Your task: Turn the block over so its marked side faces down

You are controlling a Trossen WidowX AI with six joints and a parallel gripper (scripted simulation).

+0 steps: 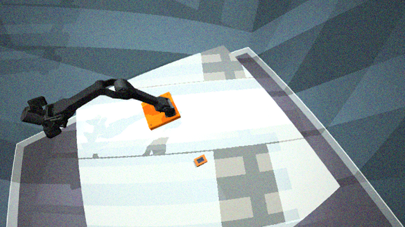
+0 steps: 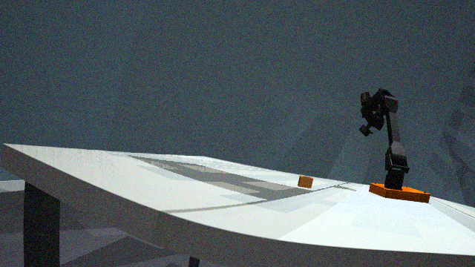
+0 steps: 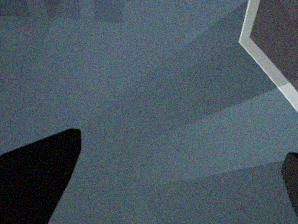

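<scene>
Now: gripper tip 30 cm short of the orange block, 70 cm to the right of it and 31 cm above it.
</scene>
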